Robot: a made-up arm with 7 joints. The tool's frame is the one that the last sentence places.
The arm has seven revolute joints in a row. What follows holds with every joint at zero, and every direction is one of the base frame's.
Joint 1 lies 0.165 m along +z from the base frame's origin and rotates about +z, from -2.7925 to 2.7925 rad.
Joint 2 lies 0.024 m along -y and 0.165 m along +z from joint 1 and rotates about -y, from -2.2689 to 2.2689 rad.
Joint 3 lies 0.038 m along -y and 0.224 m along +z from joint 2 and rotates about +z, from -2.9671 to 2.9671 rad.
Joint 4 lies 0.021 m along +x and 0.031 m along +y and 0.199 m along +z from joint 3 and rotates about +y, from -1.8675 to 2.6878 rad.
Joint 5 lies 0.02 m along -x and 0.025 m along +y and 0.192 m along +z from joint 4 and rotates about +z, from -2.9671 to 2.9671 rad.
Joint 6 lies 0.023 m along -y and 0.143 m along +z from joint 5 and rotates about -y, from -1.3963 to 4.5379 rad.
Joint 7 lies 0.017 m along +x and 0.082 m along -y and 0.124 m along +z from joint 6 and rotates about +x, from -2.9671 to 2.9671 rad.
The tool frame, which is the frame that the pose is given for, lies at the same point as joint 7; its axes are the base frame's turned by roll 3.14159, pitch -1.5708 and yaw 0 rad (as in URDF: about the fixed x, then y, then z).
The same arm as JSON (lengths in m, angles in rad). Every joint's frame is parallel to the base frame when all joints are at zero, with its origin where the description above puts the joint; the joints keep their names.
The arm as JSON. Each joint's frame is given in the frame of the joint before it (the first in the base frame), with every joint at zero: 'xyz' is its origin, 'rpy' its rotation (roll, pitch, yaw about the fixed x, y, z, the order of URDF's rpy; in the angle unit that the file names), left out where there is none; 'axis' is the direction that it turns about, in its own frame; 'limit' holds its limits. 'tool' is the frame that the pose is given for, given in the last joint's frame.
{"units": {"length": "m", "angle": "rad"}, "joints": [{"name": "joint 1", "type": "revolute", "origin": {"xyz": [0.0, 0.0, 0.165]}, "axis": "+z", "limit": {"lower": -2.7925, "upper": 2.7925}}, {"name": "joint 2", "type": "revolute", "origin": {"xyz": [0.0, -0.024, 0.165]}, "axis": "-y", "limit": {"lower": -2.2689, "upper": 2.2689}}, {"name": "joint 3", "type": "revolute", "origin": {"xyz": [0.0, -0.038, 0.224]}, "axis": "+z", "limit": {"lower": -2.9671, "upper": 2.9671}}, {"name": "joint 4", "type": "revolute", "origin": {"xyz": [0.021, 0.031, 0.199]}, "axis": "+y", "limit": {"lower": -1.8675, "upper": 2.6878}}, {"name": "joint 5", "type": "revolute", "origin": {"xyz": [-0.02, 0.025, 0.192]}, "axis": "+z", "limit": {"lower": -2.9671, "upper": 2.9671}}, {"name": "joint 6", "type": "revolute", "origin": {"xyz": [0.0, -0.023, 0.143]}, "axis": "-y", "limit": {"lower": -1.3963, "upper": 4.5379}}, {"name": "joint 7", "type": "revolute", "origin": {"xyz": [0.017, -0.082, 0.124]}, "axis": "+x", "limit": {"lower": -2.9671, "upper": 2.9671}}], "tool": {"origin": {"xyz": [0.0, 0.0, 0.0], "rpy": [3.1416, -1.5708, 0.0]}}}
